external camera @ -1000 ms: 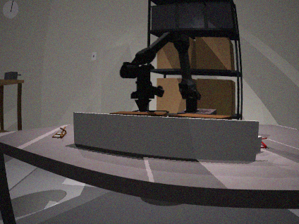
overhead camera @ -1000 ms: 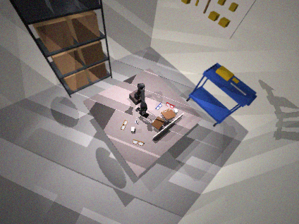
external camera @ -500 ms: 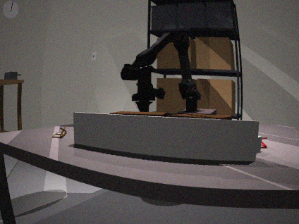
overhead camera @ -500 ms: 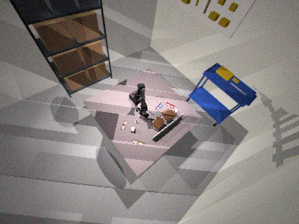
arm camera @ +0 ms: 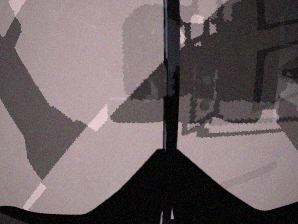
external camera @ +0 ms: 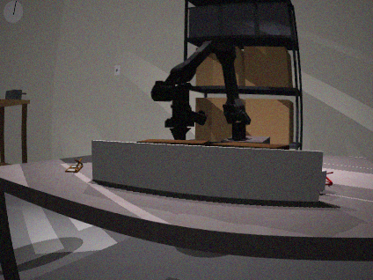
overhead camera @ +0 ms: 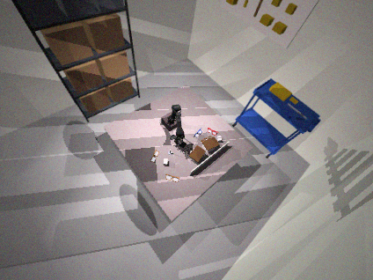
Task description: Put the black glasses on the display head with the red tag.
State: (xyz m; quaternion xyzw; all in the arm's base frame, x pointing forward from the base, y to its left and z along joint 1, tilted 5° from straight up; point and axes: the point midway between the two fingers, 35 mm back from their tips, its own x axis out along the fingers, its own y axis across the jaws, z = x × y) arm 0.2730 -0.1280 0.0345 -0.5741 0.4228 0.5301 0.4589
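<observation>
Now: the peg 110 mm to the right of my gripper tip, 40 mm below it and 10 mm ahead of it. Round my gripper tip: white wall (340 mm ahead, 190 mm to the left, 10 mm below).
</observation>
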